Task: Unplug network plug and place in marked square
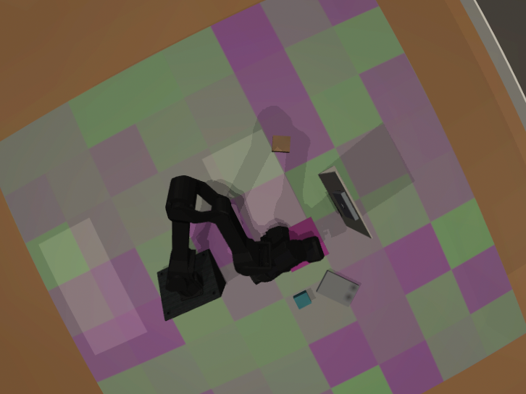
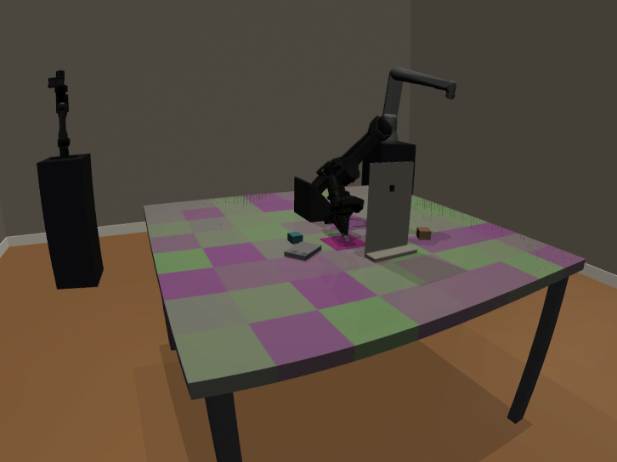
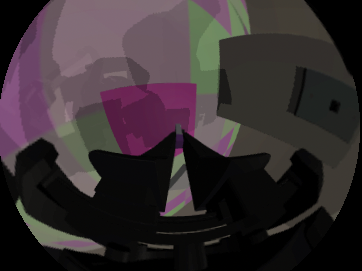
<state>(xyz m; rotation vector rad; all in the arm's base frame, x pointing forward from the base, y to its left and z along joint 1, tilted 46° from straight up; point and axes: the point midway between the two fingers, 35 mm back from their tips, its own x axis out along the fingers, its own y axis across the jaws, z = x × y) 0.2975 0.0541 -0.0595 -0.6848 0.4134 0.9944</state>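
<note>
My gripper tip is now 1 cm past the magenta marked square and 2 cm above it. Round my gripper tip: upright panel 13 cm ahead, 9 cm to the left, 10 cm above; flat grey plate 5 cm ahead, 16 cm to the right, 2 cm below; teal cube 6 cm behind, 15 cm to the right, 1 cm below.
</note>
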